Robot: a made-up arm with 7 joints. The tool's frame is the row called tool.
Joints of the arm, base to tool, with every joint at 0 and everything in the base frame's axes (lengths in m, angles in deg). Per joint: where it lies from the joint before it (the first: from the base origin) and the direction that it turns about. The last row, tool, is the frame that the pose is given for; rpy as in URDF.
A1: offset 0 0 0.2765 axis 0 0 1
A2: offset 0 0 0 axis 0 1 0
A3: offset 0 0 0.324 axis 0 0 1
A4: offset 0.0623 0 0 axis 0 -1 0
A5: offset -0.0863 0 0.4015 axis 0 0 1
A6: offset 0 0 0 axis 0 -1 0
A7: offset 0.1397 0 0 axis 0 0 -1
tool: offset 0 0 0 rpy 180 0 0
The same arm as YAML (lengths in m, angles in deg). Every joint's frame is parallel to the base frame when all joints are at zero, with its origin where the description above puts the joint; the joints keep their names.
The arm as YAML. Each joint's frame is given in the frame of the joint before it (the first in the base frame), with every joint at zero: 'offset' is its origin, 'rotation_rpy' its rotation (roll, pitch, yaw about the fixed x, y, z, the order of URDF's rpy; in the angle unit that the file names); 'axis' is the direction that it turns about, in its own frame. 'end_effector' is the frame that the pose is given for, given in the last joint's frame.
length_unit: m
angle_unit: deg
chain:
  - id: A1
    offset: [0.0, 0.0, 0.2765]
    rotation_rpy: [0.0, 0.0, 0.0]
    axis: [0.0, 0.0, 1.0]
  - id: A2
    offset: [0.0, 0.0, 0.0]
    rotation_rpy: [0.0, 0.0, 0.0]
    axis: [0.0, 1.0, 0.0]
  - id: A3
    offset: [0.0, 0.0, 0.324]
    rotation_rpy: [0.0, 0.0, 0.0]
    axis: [0.0, 0.0, 1.0]
  - id: A4
    offset: [0.0623, 0.0, 0.0]
    rotation_rpy: [0.0, 0.0, 0.0]
    axis: [0.0, -1.0, 0.0]
  - id: A5
    offset: [-0.0863, 0.0, 0.4015]
    rotation_rpy: [0.0, 0.0, 0.0]
    axis: [0.0, 0.0, 1.0]
  - id: A6
    offset: [0.0, 0.0, 0.0]
    rotation_rpy: [0.0, 0.0, 0.0]
    axis: [0.0, -1.0, 0.0]
  - id: A7
    offset: [0.1397, 0.0, 0.0]
    rotation_rpy: [0.0, 0.0, 0.0]
    axis: [0.0, 0.0, -1.0]
end_effector:
  offset: [0.0, 0.0, 0.0]
  rotation_rpy: [180.0, 0.0, 0.0]

